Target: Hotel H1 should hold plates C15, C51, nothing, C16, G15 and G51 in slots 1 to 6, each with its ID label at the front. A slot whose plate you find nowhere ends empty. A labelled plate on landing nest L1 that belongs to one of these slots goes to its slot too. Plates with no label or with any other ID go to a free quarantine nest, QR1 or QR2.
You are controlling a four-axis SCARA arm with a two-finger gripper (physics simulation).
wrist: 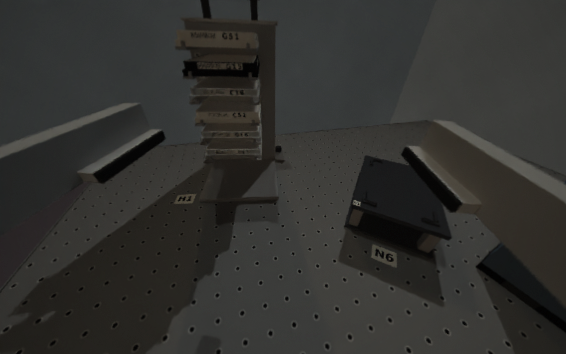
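Note:
Hotel H1 stands at the upper left of centre, with plates stacked one above another. From the top: a cream plate labelled G51, a black plate whose label looks like G15, a clear plate that seems to read C16, and a cream plate that seems to read C51. Two clear plates sit below; their labels are too blurred to read surely. My gripper is open and empty, its fingers at the left and right of the view. Nests L1, QR1 and QR2 are not identifiable here.
A dark nest with floor label N6 stands right of the hotel, no plate on its top. Label H1 lies left of the hotel base. Part of another dark object shows at the lower right, partly behind the right finger.

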